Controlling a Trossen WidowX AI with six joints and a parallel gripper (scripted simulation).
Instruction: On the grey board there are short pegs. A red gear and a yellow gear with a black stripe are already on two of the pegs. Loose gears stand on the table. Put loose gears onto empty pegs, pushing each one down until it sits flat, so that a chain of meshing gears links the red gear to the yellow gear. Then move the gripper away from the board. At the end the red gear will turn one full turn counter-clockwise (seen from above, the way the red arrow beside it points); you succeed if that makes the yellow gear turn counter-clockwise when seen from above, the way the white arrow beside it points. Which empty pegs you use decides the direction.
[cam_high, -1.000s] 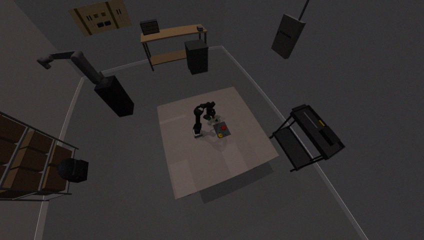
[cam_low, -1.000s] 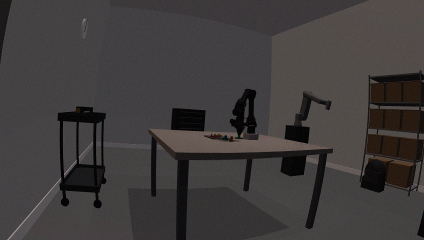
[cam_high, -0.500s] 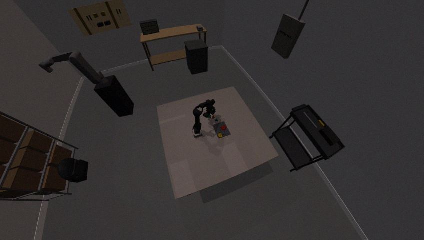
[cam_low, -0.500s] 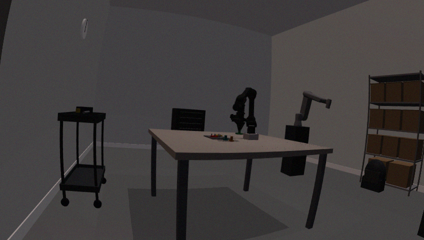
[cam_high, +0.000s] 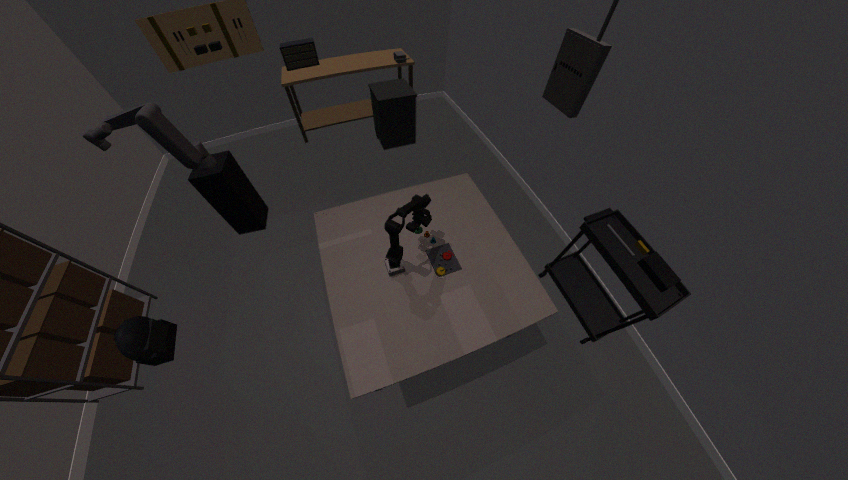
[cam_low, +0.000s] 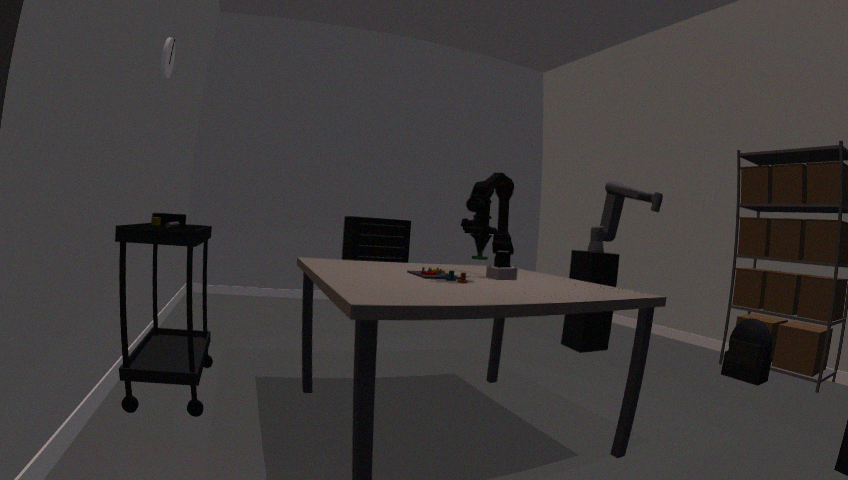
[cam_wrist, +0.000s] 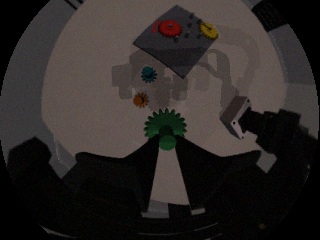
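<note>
My gripper tip is 12 cm short of the grey board, 20 cm to the left of it and 12 cm above it. The rest, counted from my gripper tip: teal gear: 10 cm ahead, 5 cm to the right, 11 cm below; orange gear: 7 cm ahead, 1 cm to the left, 11 cm below; green gear: 1 cm below.
</note>
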